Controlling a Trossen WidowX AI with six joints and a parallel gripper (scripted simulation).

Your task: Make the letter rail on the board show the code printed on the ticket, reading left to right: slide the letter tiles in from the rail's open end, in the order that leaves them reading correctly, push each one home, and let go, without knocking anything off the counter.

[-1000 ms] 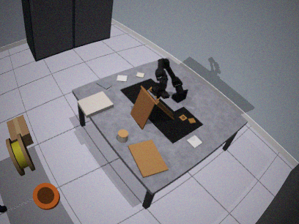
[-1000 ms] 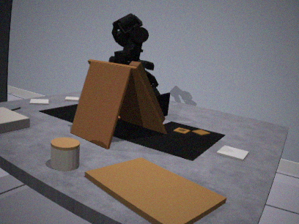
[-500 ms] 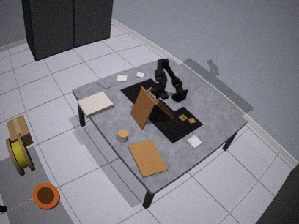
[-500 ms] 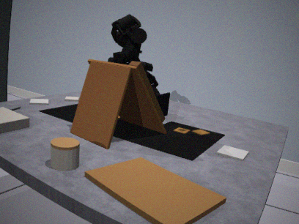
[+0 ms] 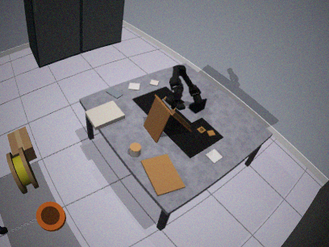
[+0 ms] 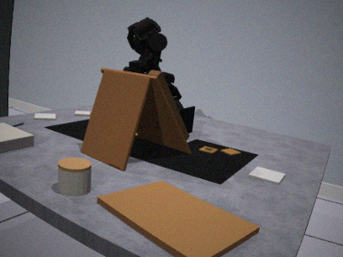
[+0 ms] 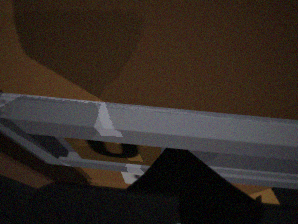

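My gripper tip is now 6 cm past the white ticket, 1 cm to the right of it and 8 cm above it. Round my gripper tip: lidded jar: 38 cm ahead, 8 cm to the left, 14 cm below; flat orange panel: 33 cm ahead, 34 cm to the left, 17 cm below; black mat: 16 cm behind, 5 cm to the right, 18 cm below.
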